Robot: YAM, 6 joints.
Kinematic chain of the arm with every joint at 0, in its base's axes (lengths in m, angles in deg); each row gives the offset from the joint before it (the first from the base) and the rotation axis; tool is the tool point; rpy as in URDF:
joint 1: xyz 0 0 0.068 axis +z
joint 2: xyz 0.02 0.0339 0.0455 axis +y
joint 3: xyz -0.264 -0.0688 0 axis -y
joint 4: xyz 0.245 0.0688 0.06 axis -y
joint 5: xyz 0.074 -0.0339 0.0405 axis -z
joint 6: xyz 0.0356 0 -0.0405 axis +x
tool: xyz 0 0 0 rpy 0 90 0
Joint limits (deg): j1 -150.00..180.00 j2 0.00..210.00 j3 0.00..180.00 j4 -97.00..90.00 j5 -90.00..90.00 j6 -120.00..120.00
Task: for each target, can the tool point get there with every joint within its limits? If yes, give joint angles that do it. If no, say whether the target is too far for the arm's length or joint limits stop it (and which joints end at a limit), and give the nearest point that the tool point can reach.
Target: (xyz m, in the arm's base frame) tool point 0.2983 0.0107 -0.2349
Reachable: yes | joints -2.81 180.62 85.38 -8.75 -45.22 -17.72
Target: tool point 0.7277 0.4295 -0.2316
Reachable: no: too far | nearest point 0.5144 0.3036 -0.1280 | short by 0.268 m
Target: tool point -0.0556 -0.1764 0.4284
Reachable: yes | joints -109.79 51.55 45.37 49.67 -12.05 -4.40
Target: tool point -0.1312 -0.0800 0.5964
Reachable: yes | joints 40.23 37.20 120.46 -36.76 -41.64 88.55
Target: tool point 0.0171 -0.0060 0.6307
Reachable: yes | joints 97.99 47.00 96.98 17.75 26.80 53.04
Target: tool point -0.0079 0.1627 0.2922
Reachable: yes | joints 103.73 41.80 35.45 -12.65 60.44 -8.31
